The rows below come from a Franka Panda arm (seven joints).
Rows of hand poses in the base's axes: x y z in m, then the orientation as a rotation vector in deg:
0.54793, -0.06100, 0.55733, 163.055, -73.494, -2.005
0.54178, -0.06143, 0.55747, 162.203, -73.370, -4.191
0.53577, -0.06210, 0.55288, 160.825, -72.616, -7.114
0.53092, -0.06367, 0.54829, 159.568, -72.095, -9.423
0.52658, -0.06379, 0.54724, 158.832, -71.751, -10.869
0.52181, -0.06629, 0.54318, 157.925, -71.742, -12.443
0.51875, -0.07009, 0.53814, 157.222, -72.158, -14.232
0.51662, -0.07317, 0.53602, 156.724, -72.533, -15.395
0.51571, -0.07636, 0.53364, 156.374, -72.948, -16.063
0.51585, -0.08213, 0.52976, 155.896, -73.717, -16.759
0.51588, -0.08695, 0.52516, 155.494, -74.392, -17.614
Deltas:
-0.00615, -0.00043, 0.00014, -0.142, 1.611, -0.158
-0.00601, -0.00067, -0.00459, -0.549, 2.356, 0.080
-0.00485, -0.00157, -0.00459, -0.507, 1.920, -0.023
-0.00434, -0.00012, -0.00105, -0.262, 1.188, 0.006
-0.00477, -0.00250, -0.00406, -0.240, 1.266, -0.245
-0.00306, -0.00380, -0.00504, 0.154, 1.218, -0.480
-0.00213, -0.00308, -0.00212, 0.110, 0.785, -0.388
-0.00091, -0.00319, -0.00238, 0.076, 0.435, -0.362
0.00014, -0.00577, -0.00388, 0.094, 0.429, -0.613
0.00003, -0.00482, -0.00460, 0.192, 0.502, -0.547

